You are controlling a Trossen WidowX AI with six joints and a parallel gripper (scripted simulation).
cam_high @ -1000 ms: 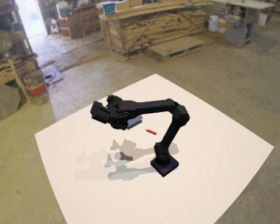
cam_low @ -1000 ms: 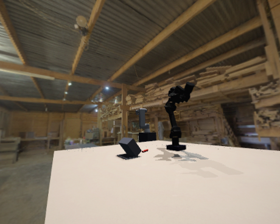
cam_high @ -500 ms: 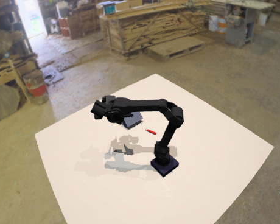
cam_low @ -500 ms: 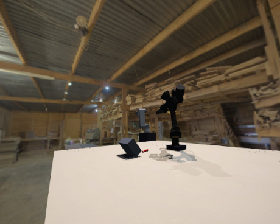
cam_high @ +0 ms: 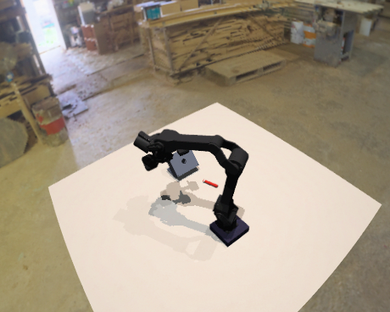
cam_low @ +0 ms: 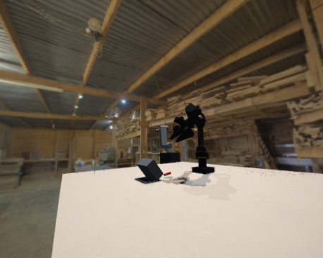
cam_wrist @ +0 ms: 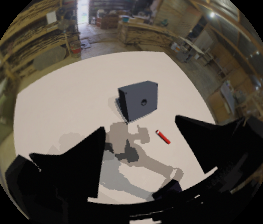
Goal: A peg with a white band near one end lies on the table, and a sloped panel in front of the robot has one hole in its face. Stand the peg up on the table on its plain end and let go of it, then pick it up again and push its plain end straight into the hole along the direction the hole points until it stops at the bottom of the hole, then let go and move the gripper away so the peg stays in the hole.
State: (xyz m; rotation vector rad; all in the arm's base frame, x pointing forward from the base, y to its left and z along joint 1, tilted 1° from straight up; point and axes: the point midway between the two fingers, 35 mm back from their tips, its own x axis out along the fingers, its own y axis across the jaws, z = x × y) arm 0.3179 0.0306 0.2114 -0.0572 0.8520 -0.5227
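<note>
Right now the peg is 80 mm behind my gripper tip, 140 mm to the right of it and 220 mm below it. Also, from my gripper tip: sloped panel 80 mm ahead, 120 mm to the right, 160 mm below.
</note>
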